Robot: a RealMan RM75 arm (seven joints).
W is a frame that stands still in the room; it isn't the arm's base.
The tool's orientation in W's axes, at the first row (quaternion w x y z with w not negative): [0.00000 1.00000 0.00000 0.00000]
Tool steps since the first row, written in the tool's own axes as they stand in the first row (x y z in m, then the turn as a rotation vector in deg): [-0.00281 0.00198 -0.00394 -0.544 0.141 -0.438]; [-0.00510 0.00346 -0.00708 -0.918 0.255 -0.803]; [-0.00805 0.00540 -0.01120 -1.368 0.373 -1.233]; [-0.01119 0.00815 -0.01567 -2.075 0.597 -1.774]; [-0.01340 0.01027 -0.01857 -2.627 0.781 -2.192]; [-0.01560 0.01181 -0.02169 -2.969 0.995 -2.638]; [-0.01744 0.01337 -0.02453 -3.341 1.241 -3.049]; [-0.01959 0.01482 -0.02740 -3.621 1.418 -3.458]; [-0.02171 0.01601 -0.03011 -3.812 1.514 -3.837]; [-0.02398 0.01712 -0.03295 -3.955 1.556 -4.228]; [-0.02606 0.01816 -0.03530 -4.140 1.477 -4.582]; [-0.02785 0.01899 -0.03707 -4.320 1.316 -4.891]
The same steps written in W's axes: [-0.00281 -0.00198 0.00394 -0.544 -0.141 0.438]; [-0.00510 -0.00346 0.00708 -0.918 -0.255 0.803]; [-0.00805 -0.00540 0.01120 -1.368 -0.373 1.233]; [-0.01119 -0.00815 0.01567 -2.075 -0.597 1.774]; [-0.01340 -0.01027 0.01857 -2.627 -0.781 2.192]; [-0.01560 -0.01181 0.02169 -2.969 -0.995 2.638]; [-0.01744 -0.01337 0.02453 -3.341 -1.241 3.049]; [-0.01959 -0.01482 0.02740 -3.621 -1.418 3.458]; [-0.02171 -0.01601 0.03011 -3.812 -1.514 3.837]; [-0.02398 -0.01712 0.03295 -3.955 -1.556 4.228]; [-0.02606 -0.01816 0.03530 -4.140 -1.477 4.582]; [-0.02785 -0.01899 0.03707 -4.320 -1.316 4.891]
